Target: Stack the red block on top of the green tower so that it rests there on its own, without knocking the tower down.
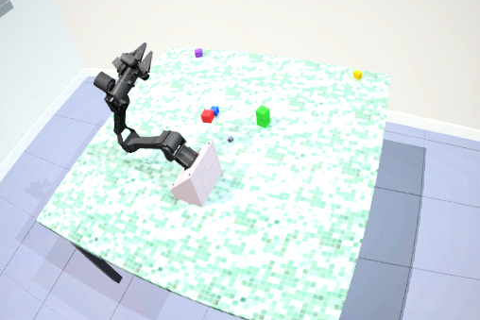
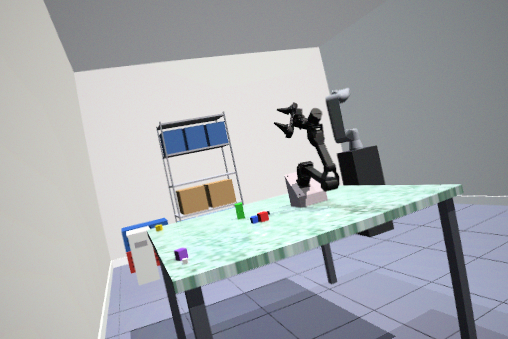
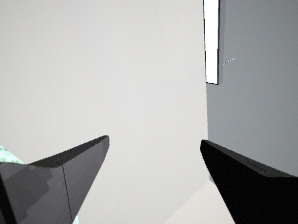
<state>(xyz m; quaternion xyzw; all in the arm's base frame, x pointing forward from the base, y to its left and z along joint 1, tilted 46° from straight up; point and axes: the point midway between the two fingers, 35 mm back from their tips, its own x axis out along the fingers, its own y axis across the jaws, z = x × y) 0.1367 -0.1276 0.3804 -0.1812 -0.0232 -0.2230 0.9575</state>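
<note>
Right now the red block is 480 mm below my gripper tip, 160 mm ahead of it and 30 mm to the right of it. Also, from my gripper tip: purple block 600 mm ahead, 480 mm below, 290 mm to the left; then blue block 480 mm below, 210 mm ahead, 40 mm to the right; then small grey cube 490 mm below, 190 mm to the right, 90 mm ahead.
</note>
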